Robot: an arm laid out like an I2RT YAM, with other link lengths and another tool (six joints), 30 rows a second.
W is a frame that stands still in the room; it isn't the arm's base.
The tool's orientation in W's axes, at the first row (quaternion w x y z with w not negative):
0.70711 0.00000 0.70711 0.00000
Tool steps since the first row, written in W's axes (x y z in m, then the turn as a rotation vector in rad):
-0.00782 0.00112 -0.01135 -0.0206 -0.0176 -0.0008
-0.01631 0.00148 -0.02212 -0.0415 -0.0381 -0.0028
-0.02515 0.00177 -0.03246 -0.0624 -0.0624 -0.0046
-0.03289 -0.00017 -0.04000 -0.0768 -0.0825 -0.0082
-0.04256 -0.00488 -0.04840 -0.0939 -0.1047 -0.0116
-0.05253 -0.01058 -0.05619 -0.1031 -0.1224 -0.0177
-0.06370 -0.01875 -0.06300 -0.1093 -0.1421 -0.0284
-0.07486 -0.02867 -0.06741 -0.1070 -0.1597 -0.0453
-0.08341 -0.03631 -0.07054 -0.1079 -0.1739 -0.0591
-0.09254 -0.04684 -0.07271 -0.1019 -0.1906 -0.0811
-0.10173 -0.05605 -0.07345 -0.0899 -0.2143 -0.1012
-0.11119 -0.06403 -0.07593 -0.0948 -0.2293 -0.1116
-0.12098 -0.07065 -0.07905 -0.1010 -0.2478 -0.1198
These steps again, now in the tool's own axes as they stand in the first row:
0.01135 0.00112 -0.00782 0.0008 -0.0176 -0.0206
0.02212 0.00148 -0.01631 0.0028 -0.0381 -0.0415
0.03246 0.00177 -0.02515 0.0046 -0.0624 -0.0624
0.04000 -0.00017 -0.03289 0.0082 -0.0825 -0.0768
0.04840 -0.00488 -0.04256 0.0116 -0.1047 -0.0939
0.05619 -0.01058 -0.05253 0.0177 -0.1224 -0.1031
0.06300 -0.01875 -0.06370 0.0284 -0.1421 -0.1093
0.06741 -0.02867 -0.07486 0.0453 -0.1597 -0.1070
0.07054 -0.03631 -0.08341 0.0591 -0.1739 -0.1079
0.07271 -0.04684 -0.09254 0.0811 -0.1906 -0.1019
0.07345 -0.05605 -0.10173 0.1012 -0.2143 -0.0899
0.07593 -0.06403 -0.11119 0.1116 -0.2293 -0.0948
0.07905 -0.07065 -0.12098 0.1198 -0.2478 -0.1010

